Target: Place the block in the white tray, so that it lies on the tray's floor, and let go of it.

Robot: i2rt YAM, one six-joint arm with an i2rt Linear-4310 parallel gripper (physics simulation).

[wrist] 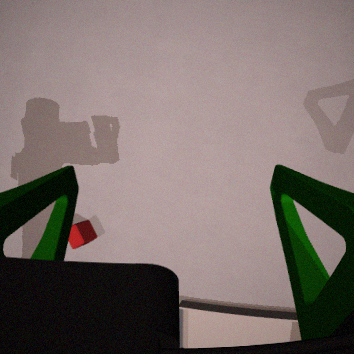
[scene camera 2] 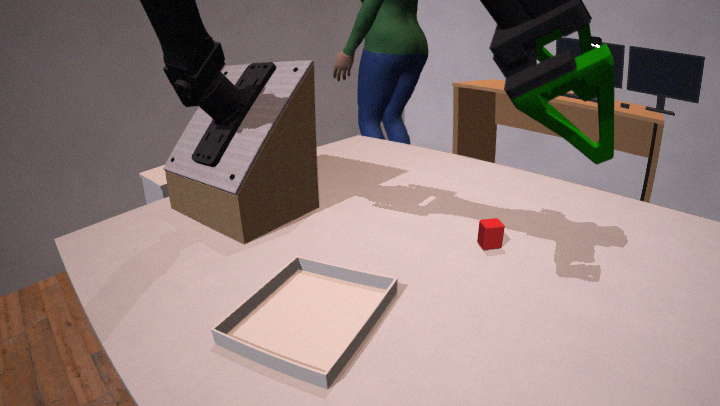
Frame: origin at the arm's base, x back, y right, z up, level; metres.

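Where they show: gripper, fingertip midpoint: (wrist: 173, 176) (scene camera 2: 597, 125); arm's base at its link origin: (scene camera 2: 234, 112).
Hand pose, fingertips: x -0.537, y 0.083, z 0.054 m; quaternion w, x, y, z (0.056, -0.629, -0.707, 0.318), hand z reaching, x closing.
Note:
Each offset is from my fingertips to the top centre of the thing. Level surfaces: height alone.
A small red block {dz -0.188, dx +0.141, dy -0.190 m} (scene camera 2: 490, 234) (wrist: 82, 234) stands on the table, beyond and to the right of the tray in the scene view. In the wrist view it shows at the lower left, close beside the left finger's inner edge. The white tray {dz -0.204, dx +0.238, dy +0.072 m} (scene camera 2: 272, 360) (wrist: 240, 310) lies flat on the table, its floor bare; part of it shows at the bottom of the wrist view. My gripper (scene camera 2: 598, 127) (wrist: 173, 176), with green fingers, is open and empty, high above the table. The black body hides part of the tray in the wrist view.
A wooden wedge mount (scene camera 2: 282, 166) with a metal plate holds the arm's base at the left of the table {dz -0.224 m} (scene camera 2: 453, 353). Behind the table stand a person (scene camera 2: 390, 75) and a wooden desk (scene camera 2: 473, 121) with two monitors. Arm shadows fall across the tabletop.

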